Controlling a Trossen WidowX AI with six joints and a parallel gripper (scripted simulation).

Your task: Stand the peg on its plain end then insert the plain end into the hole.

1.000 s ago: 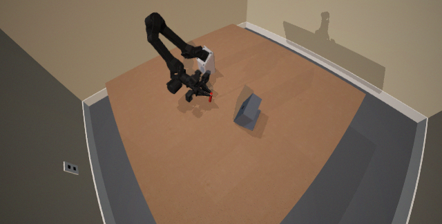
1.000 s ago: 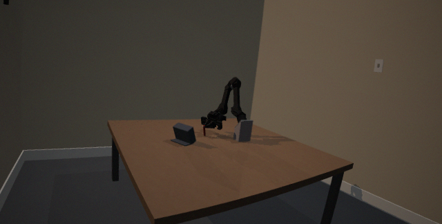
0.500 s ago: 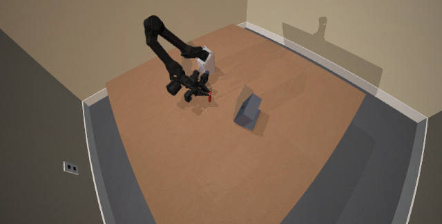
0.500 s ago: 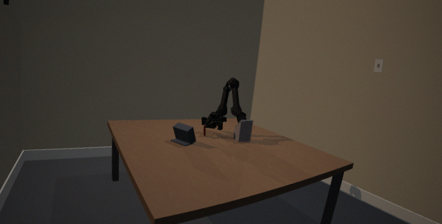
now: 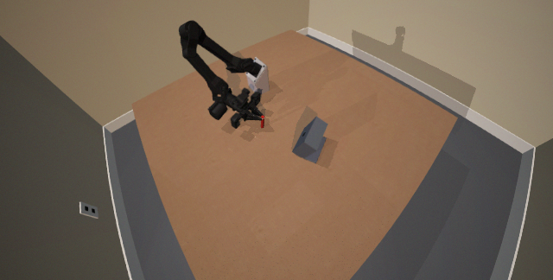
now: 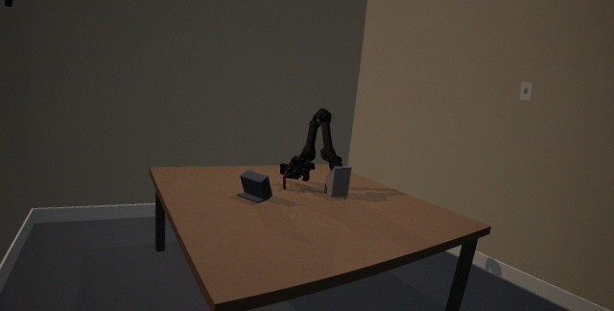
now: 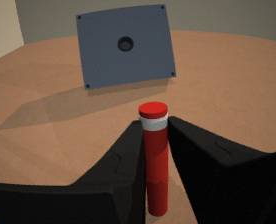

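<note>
Now: the red peg 10 mm below my gripper tip. Also, from my gripper tip: flat foot: 220 mm ahead, 90 mm to the left, 70 mm below; then grey sloped panel: 190 mm ahead, 80 mm to the left, 10 mm below.
</note>
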